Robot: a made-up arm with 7 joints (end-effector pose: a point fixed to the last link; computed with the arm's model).
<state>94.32 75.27 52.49 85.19 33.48 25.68 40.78</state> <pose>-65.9 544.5 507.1 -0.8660 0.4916 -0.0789 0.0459</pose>
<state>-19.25 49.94 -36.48 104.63 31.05 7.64 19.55</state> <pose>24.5 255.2 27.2 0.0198 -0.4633 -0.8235 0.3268</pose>
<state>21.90 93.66 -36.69 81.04 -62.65 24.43 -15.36</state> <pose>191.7 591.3 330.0 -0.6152 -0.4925 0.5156 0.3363</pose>
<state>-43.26 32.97 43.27 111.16 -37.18 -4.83 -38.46</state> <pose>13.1 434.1 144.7 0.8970 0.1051 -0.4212 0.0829</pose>
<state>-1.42 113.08 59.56 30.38 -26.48 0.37 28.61</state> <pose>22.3 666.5 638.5 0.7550 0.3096 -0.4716 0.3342</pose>
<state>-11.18 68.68 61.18 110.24 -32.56 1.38 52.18</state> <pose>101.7 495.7 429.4 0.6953 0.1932 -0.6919 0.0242</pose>
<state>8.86 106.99 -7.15 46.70 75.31 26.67 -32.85</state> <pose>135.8 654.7 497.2 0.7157 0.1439 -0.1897 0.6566</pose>
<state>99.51 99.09 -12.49 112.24 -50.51 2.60 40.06</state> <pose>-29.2 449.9 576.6 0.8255 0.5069 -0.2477 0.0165</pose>
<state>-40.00 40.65 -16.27 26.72 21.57 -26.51 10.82</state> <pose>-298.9 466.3 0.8 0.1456 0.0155 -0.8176 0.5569</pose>
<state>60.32 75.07 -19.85 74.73 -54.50 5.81 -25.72</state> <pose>262.1 573.9 436.5 -0.9019 -0.3472 0.2281 0.1185</pose>
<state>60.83 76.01 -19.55 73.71 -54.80 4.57 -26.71</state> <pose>253.5 582.3 441.6 -0.8998 -0.3542 0.2223 0.1241</pose>
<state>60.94 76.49 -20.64 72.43 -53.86 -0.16 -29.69</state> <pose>251.8 589.7 439.2 -0.9045 -0.3269 0.2262 0.1546</pose>
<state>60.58 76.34 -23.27 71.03 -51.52 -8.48 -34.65</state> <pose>258.9 595.0 427.9 -0.9145 -0.2554 0.2379 0.2046</pose>
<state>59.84 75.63 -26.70 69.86 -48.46 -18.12 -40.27</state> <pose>272.3 596.3 410.1 -0.9225 -0.1544 0.2491 0.2510</pose>
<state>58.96 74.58 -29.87 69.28 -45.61 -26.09 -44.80</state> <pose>287.4 592.8 390.8 -0.9243 -0.0569 0.2558 0.2776</pose>
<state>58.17 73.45 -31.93 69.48 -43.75 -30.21 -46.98</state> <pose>300.2 585.4 375.5 -0.9221 0.0057 0.2601 0.2864</pose>
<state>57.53 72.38 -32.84 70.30 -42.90 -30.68 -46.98</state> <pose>309.9 575.8 365.8 -0.9203 0.0307 0.2648 0.2863</pose>
